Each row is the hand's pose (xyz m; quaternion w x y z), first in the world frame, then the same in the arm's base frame.
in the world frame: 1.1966 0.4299 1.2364 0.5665 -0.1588 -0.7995 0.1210
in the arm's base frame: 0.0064 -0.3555 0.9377 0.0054 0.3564 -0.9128 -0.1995
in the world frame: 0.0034 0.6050 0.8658 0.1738 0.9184 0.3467 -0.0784
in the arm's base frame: -0.3722 0.1258 -0.1654 0.1222 -0.6107 -0.4664 -0.6281
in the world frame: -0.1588 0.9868 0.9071 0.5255 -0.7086 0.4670 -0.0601
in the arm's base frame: -0.7735 0.2320 -0.2035 0.9308 -0.3312 -0.1546 -0.0075
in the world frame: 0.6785 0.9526 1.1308 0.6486 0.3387 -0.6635 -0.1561
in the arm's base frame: -0.5735 -0.0404 0.5953 0.0204 -0.8155 0.5769 0.0406
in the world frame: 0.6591 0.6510 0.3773 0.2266 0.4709 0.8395 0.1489
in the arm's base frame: -0.0446 0.5577 0.4485 0.2989 0.0741 0.5124 0.8016
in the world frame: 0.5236 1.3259 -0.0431 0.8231 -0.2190 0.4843 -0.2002
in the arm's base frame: -0.5339 1.1968 0.5003 0.9463 0.1935 -0.0714 0.2489
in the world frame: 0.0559 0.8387 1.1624 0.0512 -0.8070 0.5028 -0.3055
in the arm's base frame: -0.6690 -0.0718 -0.0304 0.7635 -0.5079 0.1914 -0.3499
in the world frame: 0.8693 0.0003 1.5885 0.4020 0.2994 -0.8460 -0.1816
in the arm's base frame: 0.1649 -0.8157 0.5150 0.2461 -0.7438 0.5727 0.2411
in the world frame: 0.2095 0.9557 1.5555 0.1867 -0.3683 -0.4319 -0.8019
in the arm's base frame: -0.8665 -0.4070 0.1708 0.3329 0.3866 -0.1126 -0.8527
